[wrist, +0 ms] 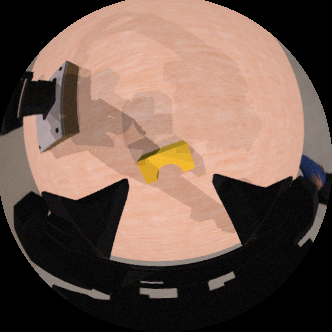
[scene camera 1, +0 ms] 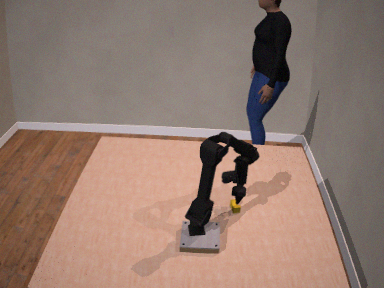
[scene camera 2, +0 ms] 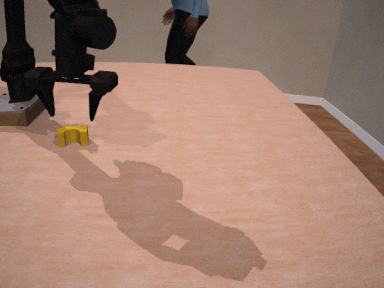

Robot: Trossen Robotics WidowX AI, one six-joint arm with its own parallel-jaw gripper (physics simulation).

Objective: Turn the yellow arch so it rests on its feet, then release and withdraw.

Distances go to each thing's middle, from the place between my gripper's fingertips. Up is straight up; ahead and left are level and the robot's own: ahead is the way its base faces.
Now: hand 4 cm above the yellow arch [wrist: 178,153] and 1 cm to the right of it.
